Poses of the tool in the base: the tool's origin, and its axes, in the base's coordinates. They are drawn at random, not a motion.
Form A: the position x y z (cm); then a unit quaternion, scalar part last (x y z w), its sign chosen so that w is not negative.
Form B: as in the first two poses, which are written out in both.
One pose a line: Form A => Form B
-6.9 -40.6 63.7 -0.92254 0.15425 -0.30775 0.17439 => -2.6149 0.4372 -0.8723 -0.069 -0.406 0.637
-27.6 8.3 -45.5 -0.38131 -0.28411 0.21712 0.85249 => -0.8025 -0.5979 0.4569 -0.276 0.083 -0.455
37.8 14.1 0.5 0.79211 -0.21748 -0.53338 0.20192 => 2.2119 -0.6073 -1.4894 0.378 0.141 0.005
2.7 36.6 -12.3 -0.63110 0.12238 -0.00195 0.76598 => -1.3709 0.2658 -0.0042 0.027 0.366 -0.123
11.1 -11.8 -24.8 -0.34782 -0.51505 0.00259 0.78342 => -0.7507 -1.1116 0.0056 0.111 -0.118 -0.248
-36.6 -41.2 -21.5 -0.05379 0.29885 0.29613 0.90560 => -0.1111 0.6172 0.6116 -0.366 -0.412 -0.215
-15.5 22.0 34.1 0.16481 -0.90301 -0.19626 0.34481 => 0.4280 -2.3449 -0.5096 -0.155 0.220 0.341
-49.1 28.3 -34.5 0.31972 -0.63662 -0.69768 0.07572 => 0.9587 -1.9090 -2.0921 -0.491 0.283 -0.345
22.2 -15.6 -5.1 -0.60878 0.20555 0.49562 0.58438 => -1.4204 0.4796 1.1564 0.222 -0.156 -0.051
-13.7 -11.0 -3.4 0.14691 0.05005 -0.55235 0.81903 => 0.3129 0.1066 -1.1766 -0.137 -0.110 -0.034
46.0 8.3 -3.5 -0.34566 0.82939 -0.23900 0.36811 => -0.8876 2.1298 -0.6137 0.460 0.083 -0.035
